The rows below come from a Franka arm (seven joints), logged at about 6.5 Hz.
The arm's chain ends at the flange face. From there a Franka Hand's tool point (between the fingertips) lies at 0.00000 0.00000 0.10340 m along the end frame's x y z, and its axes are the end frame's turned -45 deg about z.
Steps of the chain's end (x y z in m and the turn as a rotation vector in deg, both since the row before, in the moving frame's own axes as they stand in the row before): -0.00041, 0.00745, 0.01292, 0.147, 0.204, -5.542; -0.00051, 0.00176, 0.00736, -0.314, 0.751, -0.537; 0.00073, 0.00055, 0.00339, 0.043, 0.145, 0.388; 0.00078, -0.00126, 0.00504, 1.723, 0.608, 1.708; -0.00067, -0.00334, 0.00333, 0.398, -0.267, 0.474; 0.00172, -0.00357, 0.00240, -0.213, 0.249, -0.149; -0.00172, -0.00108, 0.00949, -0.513, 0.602, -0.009
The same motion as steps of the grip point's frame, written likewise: -0.00511, 0.00503, 0.01292, -0.040, 0.248, -5.542; -0.00104, 0.00224, 0.00735, -0.753, 0.309, -0.537; 0.00037, 0.00104, 0.00339, -0.072, 0.133, 0.388; 0.00444, -0.00172, 0.00499, 0.788, 1.648, 1.708; 0.00206, -0.00368, 0.00333, 0.470, 0.093, 0.474; 0.00379, -0.00072, 0.00240, -0.327, 0.025, -0.149; -0.00034, -0.00056, 0.00948, -0.788, 0.063, -0.009
